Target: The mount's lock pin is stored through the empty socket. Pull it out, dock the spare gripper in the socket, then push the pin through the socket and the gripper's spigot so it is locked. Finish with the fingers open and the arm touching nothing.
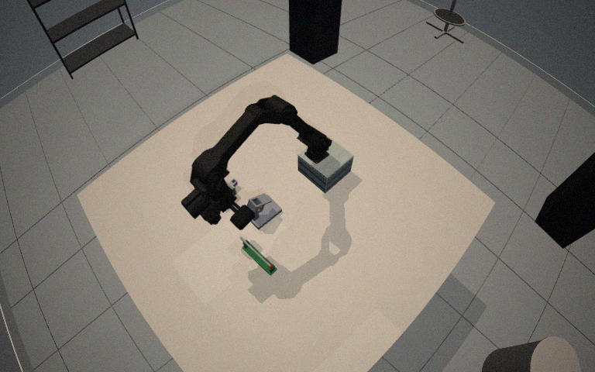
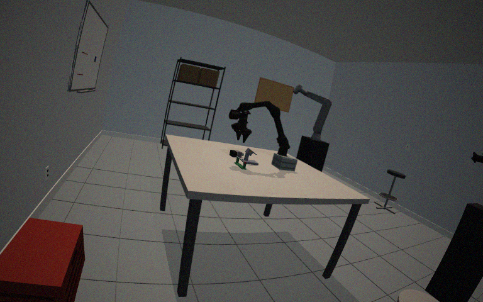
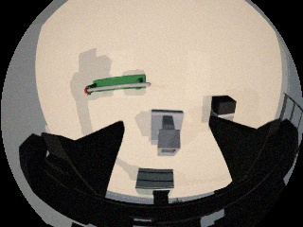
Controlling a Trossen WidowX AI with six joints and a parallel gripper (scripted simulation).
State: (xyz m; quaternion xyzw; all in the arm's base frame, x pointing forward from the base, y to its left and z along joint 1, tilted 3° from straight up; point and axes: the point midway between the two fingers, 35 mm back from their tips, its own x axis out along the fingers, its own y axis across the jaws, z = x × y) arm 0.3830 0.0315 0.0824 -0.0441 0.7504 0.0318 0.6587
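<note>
The spare gripper is 170 mm to the right of my gripper tip, 130 mm below it and 60 mm behind it. Also, from my gripper tip: grey mount (100 mm below, 100 mm behind, 10 mm to the right); green bracket (130 mm below, 110 mm to the left, 10 mm ahead).
</note>
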